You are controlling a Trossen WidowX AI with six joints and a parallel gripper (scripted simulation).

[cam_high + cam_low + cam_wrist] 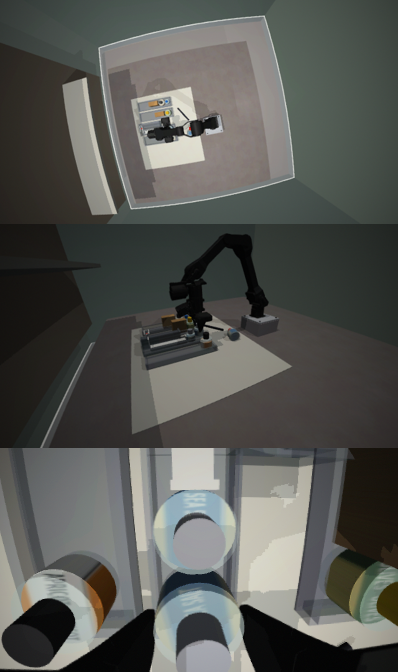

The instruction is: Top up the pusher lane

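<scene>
Now: gripper tip 130 mm past the black rod, 80 mm to the left of it and 50 mm above it. Round my gripper tip: white pusher plate (150 mm ahead, 40 mm to the right, 10 mm below).
</scene>
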